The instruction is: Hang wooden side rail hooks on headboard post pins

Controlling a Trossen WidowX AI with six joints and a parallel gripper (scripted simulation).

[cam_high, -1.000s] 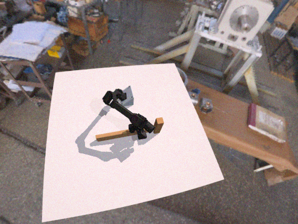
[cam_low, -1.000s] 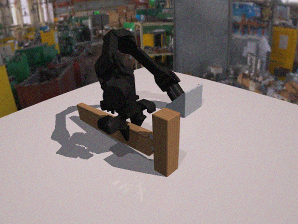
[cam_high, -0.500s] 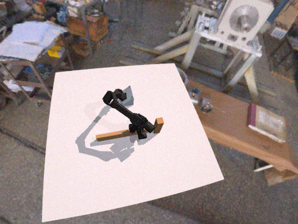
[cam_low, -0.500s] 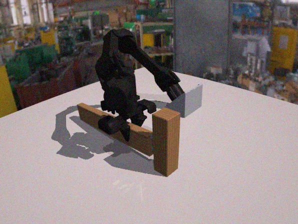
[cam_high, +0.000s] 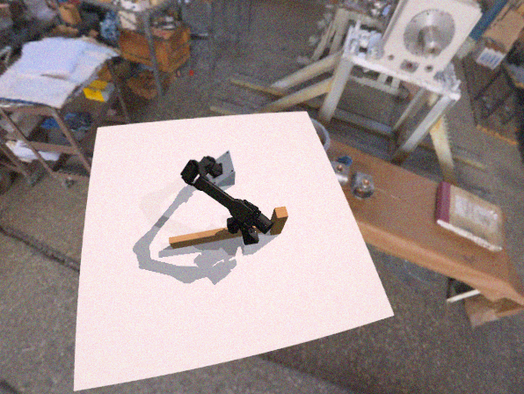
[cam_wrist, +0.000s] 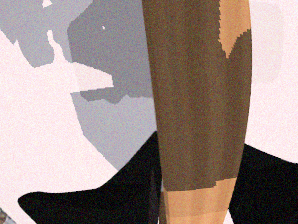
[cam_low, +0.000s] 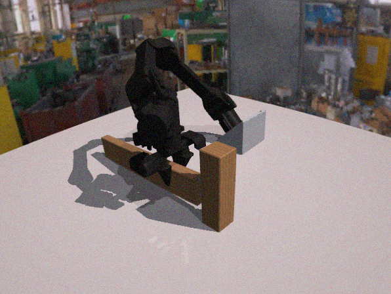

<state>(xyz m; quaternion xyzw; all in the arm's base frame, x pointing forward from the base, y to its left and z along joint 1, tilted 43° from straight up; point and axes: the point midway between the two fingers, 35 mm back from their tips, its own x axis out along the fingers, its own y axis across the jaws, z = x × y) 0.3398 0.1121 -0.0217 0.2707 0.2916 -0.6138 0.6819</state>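
The wooden headboard post is 140 mm to the left of my gripper tip, 40 mm above it and 10 mm behind it.
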